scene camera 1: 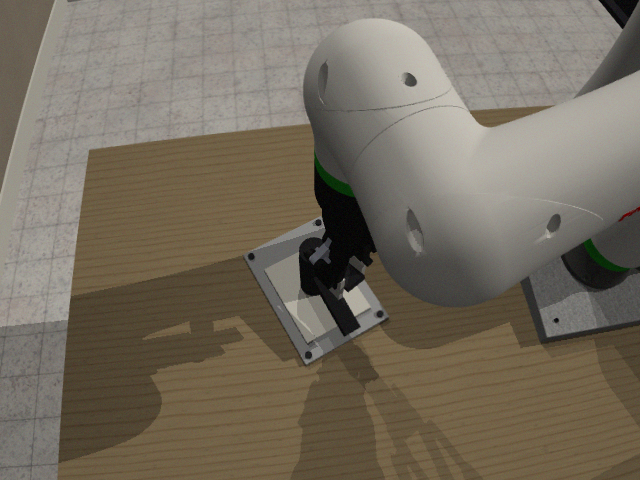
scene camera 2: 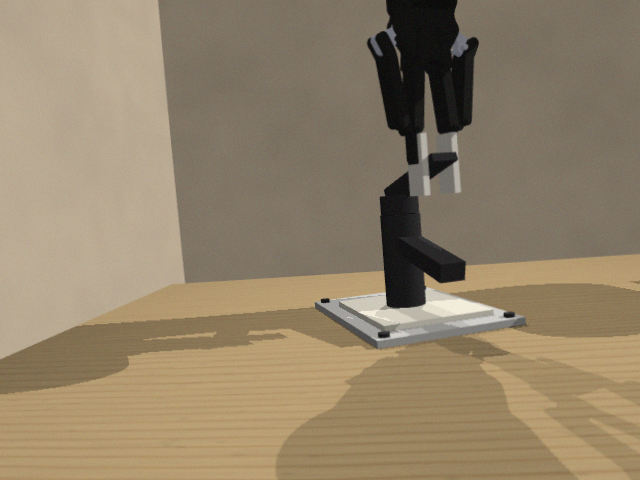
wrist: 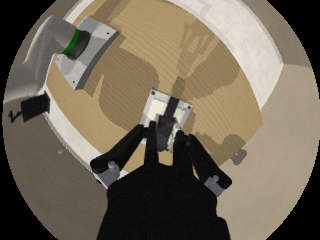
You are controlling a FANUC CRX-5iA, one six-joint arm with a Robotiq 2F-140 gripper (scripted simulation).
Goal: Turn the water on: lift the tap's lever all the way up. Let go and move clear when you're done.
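Observation:
My gripper in sight, black tap too. Gripper also in scene camera 1 and in the wrist view.

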